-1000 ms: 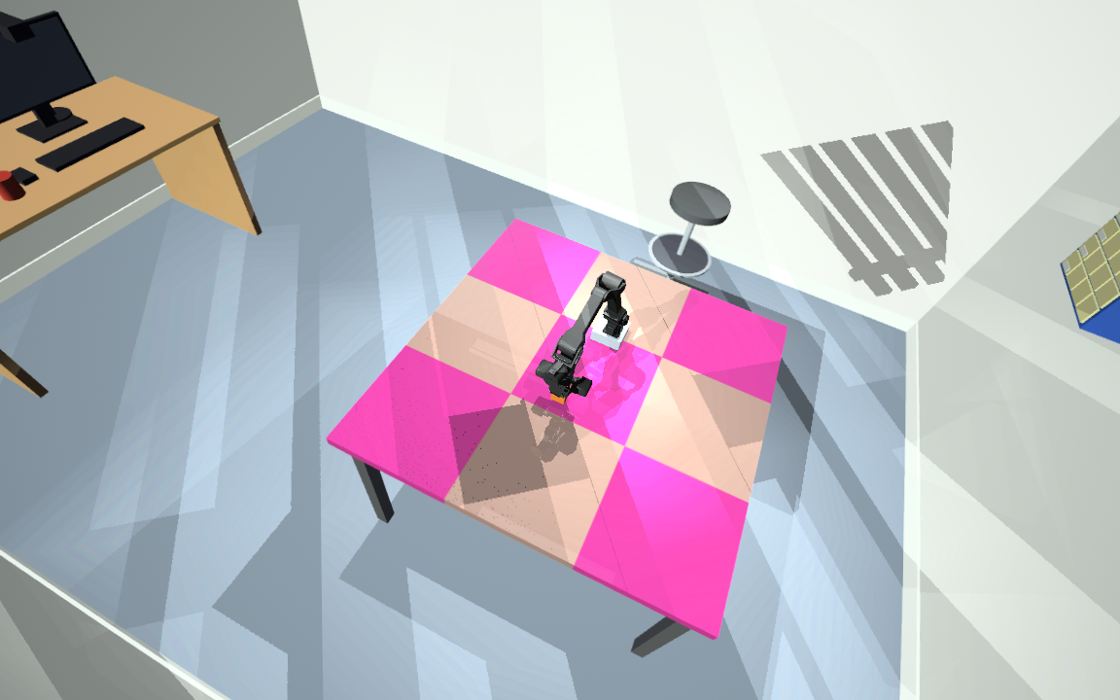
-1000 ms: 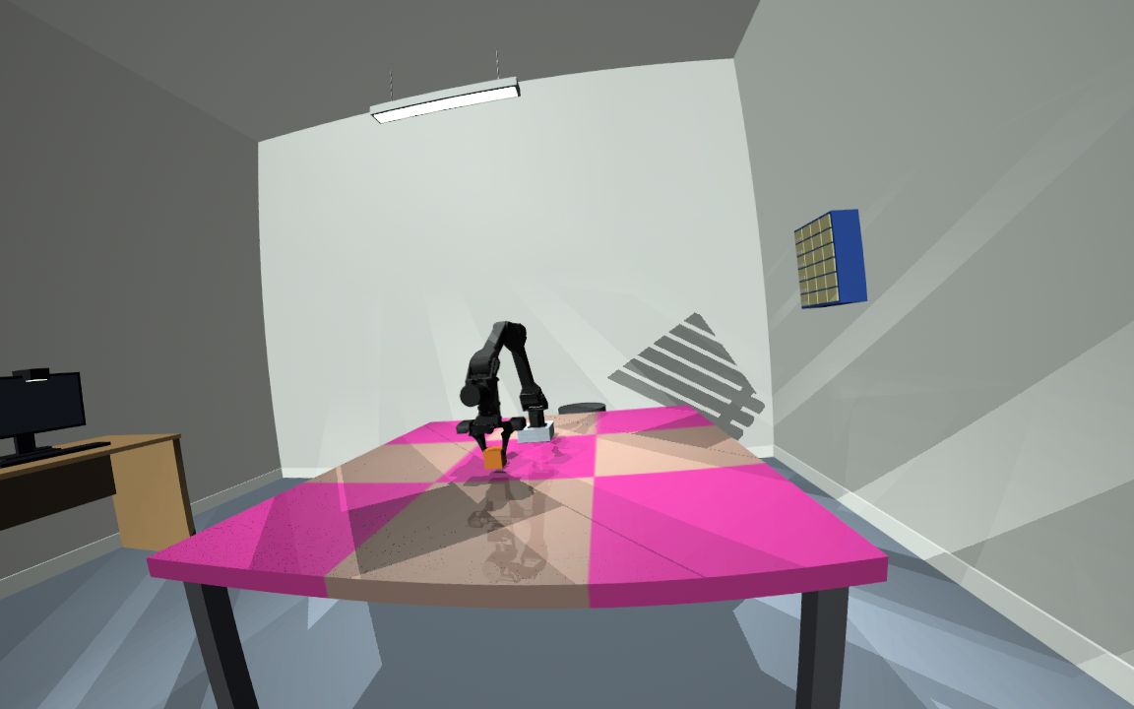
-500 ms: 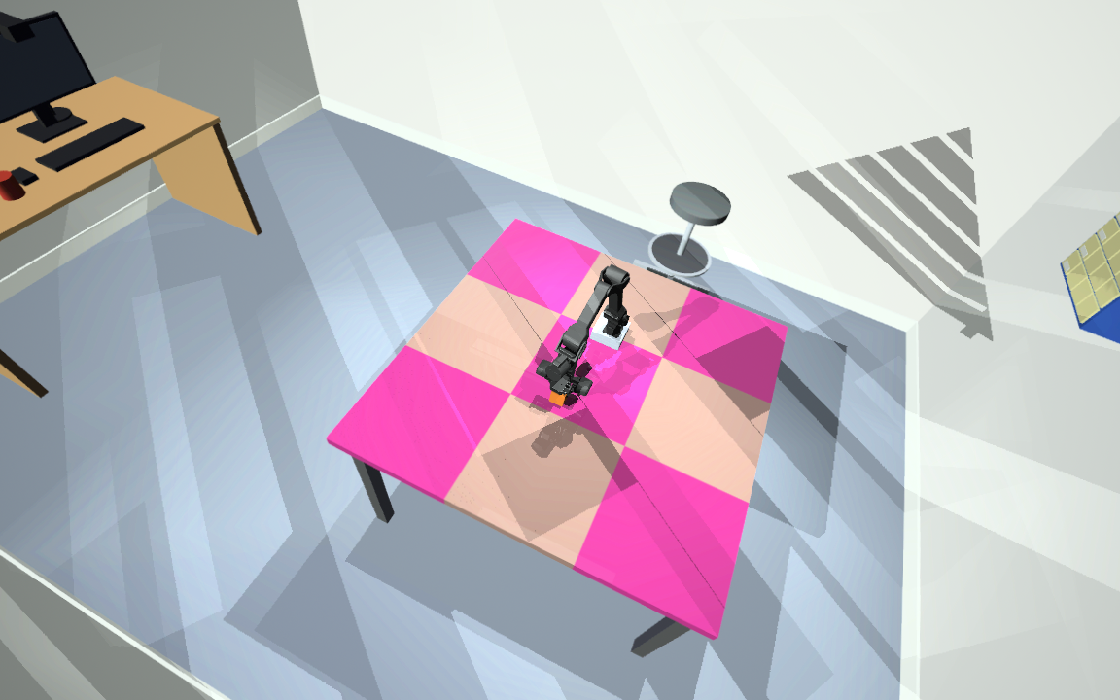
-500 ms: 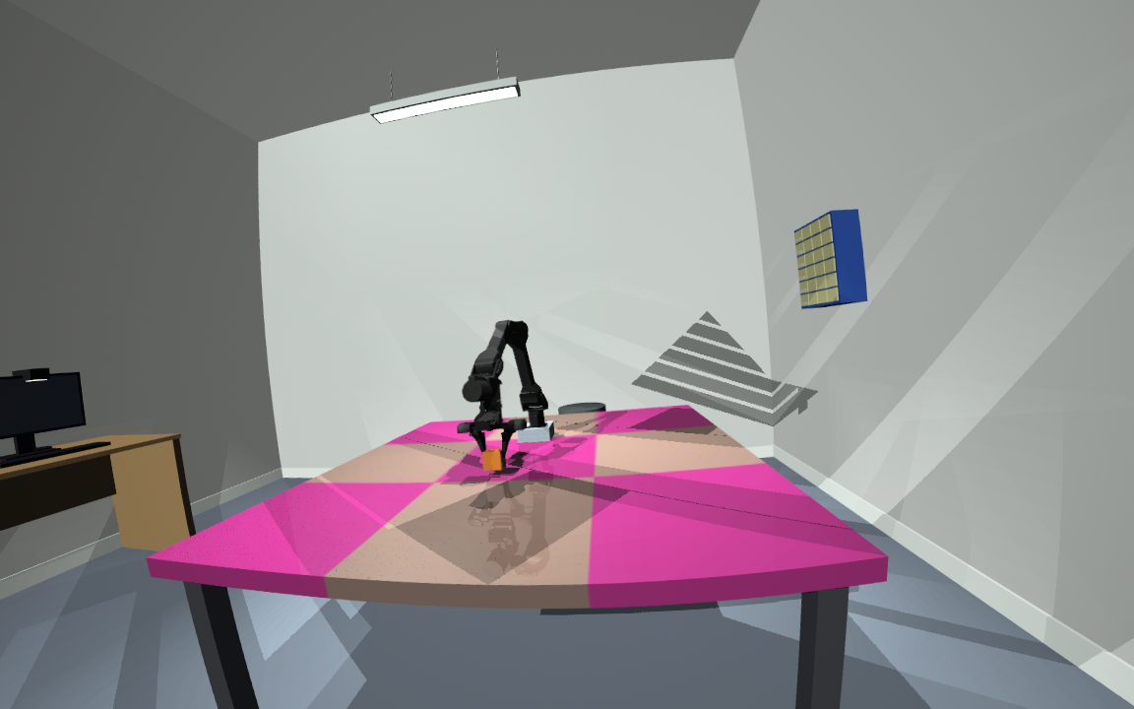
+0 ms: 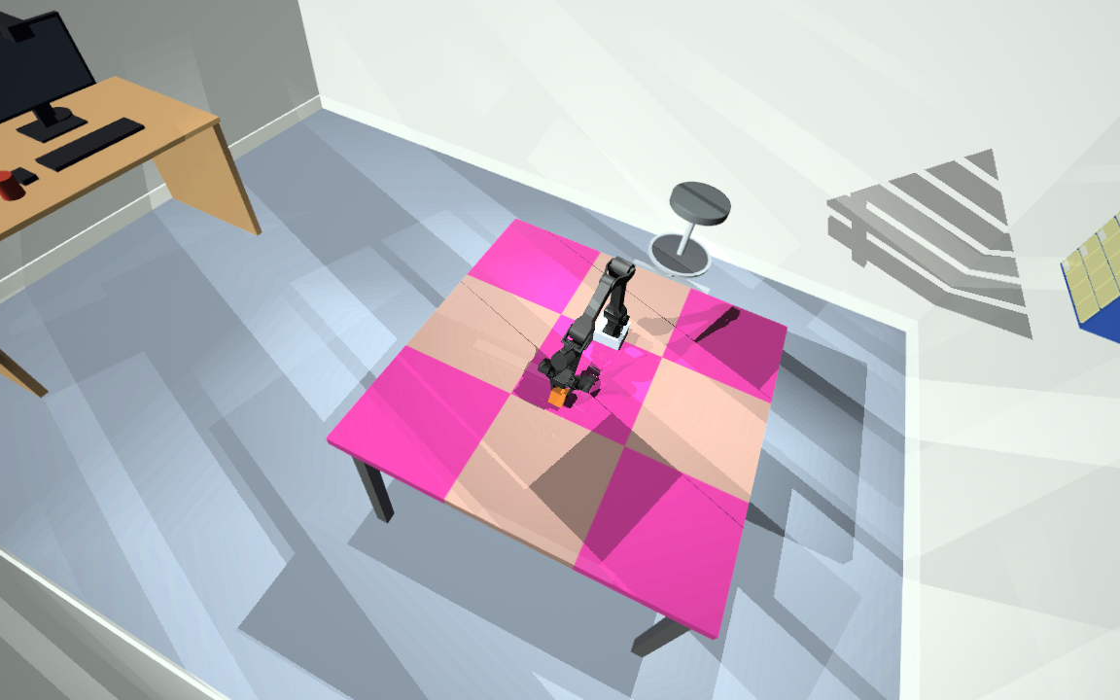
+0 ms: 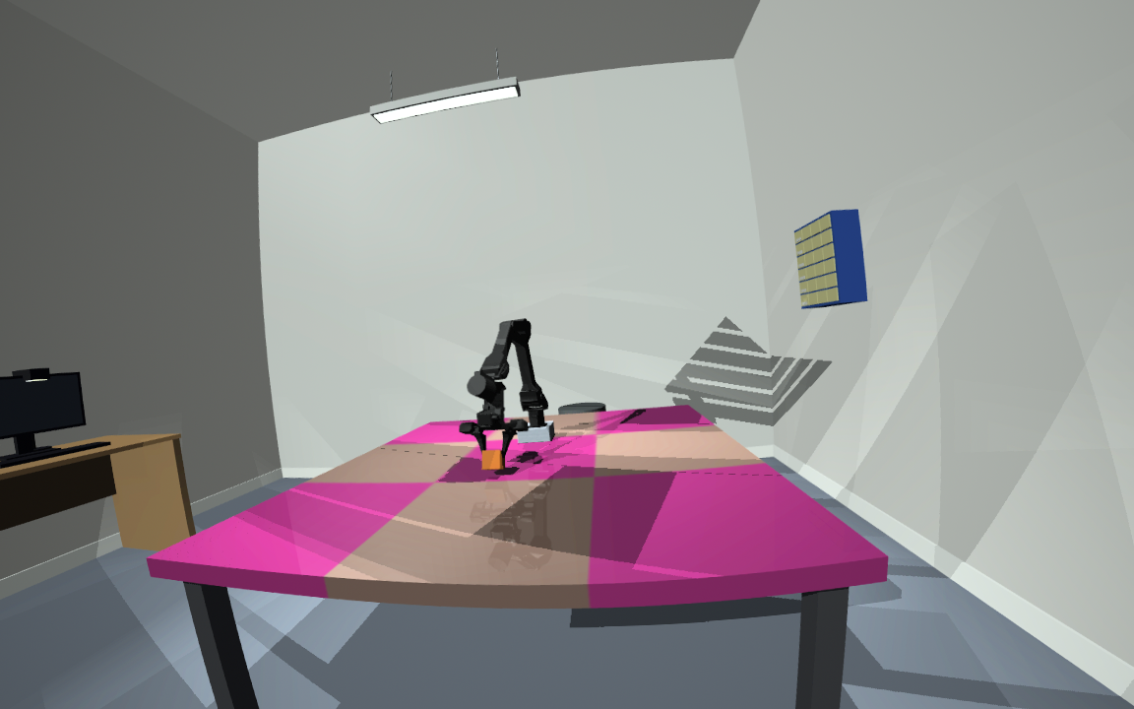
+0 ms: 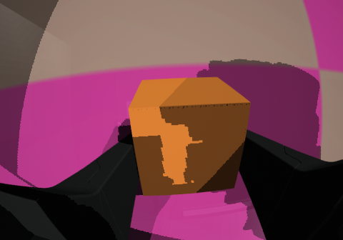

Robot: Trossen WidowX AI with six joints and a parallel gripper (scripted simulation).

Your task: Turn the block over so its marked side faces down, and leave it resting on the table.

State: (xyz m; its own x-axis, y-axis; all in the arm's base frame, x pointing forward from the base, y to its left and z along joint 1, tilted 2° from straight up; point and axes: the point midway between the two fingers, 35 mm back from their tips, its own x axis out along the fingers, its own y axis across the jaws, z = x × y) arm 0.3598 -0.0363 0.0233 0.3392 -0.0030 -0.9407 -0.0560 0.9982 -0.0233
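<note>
My gripper tip is 10 mm past the orange block and 10 mm above it.
</note>
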